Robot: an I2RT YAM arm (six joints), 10 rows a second.
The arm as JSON. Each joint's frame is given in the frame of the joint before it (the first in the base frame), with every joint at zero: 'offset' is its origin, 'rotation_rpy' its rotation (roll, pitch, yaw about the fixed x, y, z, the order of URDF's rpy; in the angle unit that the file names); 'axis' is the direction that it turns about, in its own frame. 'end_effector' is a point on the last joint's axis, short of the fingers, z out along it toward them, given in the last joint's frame.
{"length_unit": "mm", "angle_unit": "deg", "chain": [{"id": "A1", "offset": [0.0, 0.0, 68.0], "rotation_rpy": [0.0, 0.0, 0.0], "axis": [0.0, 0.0, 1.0]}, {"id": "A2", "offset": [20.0, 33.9, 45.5], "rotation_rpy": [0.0, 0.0, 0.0], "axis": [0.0, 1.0, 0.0]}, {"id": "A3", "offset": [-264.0, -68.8, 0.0], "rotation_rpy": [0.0, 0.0, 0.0], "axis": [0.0, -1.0, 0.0]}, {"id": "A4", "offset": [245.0, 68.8, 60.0], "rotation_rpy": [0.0, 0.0, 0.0], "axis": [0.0, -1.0, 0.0]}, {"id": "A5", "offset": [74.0, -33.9, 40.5], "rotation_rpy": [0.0, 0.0, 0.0], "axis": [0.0, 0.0, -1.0]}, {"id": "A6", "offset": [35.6, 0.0, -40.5], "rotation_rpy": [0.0, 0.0, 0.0], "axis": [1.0, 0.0, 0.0]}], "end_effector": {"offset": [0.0, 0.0, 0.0], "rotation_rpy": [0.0, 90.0, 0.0]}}
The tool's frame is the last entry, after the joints.
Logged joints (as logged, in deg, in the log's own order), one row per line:
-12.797, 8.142, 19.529, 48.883, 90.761, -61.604
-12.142, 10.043, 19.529, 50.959, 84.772, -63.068
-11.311, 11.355, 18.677, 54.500, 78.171, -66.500
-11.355, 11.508, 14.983, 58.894, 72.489, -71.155
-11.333, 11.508, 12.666, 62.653, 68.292, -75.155
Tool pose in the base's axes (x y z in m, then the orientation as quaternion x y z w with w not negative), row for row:
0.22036, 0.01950, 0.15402, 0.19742, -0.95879, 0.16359, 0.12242
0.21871, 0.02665, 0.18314, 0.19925, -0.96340, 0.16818, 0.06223
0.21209, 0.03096, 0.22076, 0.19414, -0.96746, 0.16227, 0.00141
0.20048, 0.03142, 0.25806, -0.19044, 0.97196, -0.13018, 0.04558
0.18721, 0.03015, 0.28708, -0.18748, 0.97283, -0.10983, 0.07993
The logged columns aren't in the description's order. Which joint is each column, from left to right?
Columns, left to right: A6, A1, A5, A3, A2, A4.
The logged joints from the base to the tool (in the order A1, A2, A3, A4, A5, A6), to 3 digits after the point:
8.142, 90.761, 48.883, -61.604, 19.529, -12.797
10.043, 84.772, 50.959, -63.068, 19.529, -12.142
11.355, 78.171, 54.500, -66.500, 18.677, -11.311
11.508, 72.489, 58.894, -71.155, 14.983, -11.355
11.508, 68.292, 62.653, -75.155, 12.666, -11.333

